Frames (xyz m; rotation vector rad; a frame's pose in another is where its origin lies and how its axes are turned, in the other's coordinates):
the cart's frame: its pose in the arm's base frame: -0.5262 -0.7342 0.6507 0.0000 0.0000 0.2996
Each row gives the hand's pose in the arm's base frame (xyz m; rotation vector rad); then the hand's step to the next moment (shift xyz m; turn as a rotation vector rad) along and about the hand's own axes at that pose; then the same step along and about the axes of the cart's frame.
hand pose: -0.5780 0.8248 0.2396 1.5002 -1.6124 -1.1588
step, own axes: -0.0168 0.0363 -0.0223 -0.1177 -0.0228 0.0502
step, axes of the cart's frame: 0.0102 0.0085 0.0438 0.0191 0.1255 -0.0281
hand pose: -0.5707 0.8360 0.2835 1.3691 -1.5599 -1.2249
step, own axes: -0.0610 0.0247 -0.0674 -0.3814 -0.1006 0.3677
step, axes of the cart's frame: 0.0774 0.0247 0.0477 -0.1019 0.4992 -0.1767
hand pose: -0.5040 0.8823 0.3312 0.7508 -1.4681 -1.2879
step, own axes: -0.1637 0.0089 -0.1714 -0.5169 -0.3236 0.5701
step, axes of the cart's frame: 0.2306 0.0268 -0.0488 -0.2366 0.6853 -0.4139
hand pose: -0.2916 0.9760 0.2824 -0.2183 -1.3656 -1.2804
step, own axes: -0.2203 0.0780 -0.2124 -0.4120 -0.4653 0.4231
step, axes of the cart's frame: 0.2329 -0.0851 -0.1956 -0.3510 0.4895 -0.4499
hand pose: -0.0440 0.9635 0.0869 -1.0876 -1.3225 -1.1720
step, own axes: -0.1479 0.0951 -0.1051 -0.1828 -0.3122 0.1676
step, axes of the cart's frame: 0.0851 -0.1238 -0.1393 -0.2631 0.2162 -0.2073
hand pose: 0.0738 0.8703 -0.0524 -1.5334 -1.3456 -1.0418
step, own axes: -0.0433 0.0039 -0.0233 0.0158 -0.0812 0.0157
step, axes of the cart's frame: -0.0118 -0.0339 -0.0339 -0.0670 0.0488 0.0149
